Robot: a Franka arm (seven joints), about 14 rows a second.
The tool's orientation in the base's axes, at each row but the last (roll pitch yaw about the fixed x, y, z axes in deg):
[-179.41, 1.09, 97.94]
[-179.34, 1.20, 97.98]
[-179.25, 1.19, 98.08]
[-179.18, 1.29, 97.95]
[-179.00, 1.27, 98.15]
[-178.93, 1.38, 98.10]
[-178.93, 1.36, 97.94]
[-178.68, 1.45, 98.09]
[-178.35, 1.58, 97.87]
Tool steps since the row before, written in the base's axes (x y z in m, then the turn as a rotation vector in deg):
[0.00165, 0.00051, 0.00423, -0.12, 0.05, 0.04]
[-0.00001, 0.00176, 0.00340, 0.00, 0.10, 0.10]
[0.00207, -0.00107, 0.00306, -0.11, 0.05, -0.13]
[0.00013, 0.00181, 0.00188, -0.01, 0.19, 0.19]
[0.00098, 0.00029, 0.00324, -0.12, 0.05, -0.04]
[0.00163, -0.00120, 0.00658, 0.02, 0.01, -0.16]
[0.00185, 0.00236, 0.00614, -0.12, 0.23, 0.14]
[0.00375, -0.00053, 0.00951, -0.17, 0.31, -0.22]
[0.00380, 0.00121, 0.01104, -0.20, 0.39, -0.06]
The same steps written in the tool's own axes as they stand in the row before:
[0.00020, 0.00166, -0.00425, 0.07, -0.11, -0.04]
[0.00167, 0.00019, -0.00344, 0.10, 0.01, -0.10]
[-0.00141, 0.00186, -0.00306, 0.07, -0.10, 0.13]
[0.00173, 0.00035, -0.00192, 0.19, 0.01, -0.19]
[0.00008, 0.00095, -0.00326, 0.07, -0.11, 0.04]
[-0.00158, 0.00132, -0.00657, 0.01, 0.02, 0.16]
[0.00194, 0.00204, -0.00623, 0.24, -0.09, -0.14]
[-0.00129, 0.00342, -0.00956, 0.34, -0.12, 0.21]
[0.00037, 0.00361, -0.01116, 0.42, -0.14, 0.05]

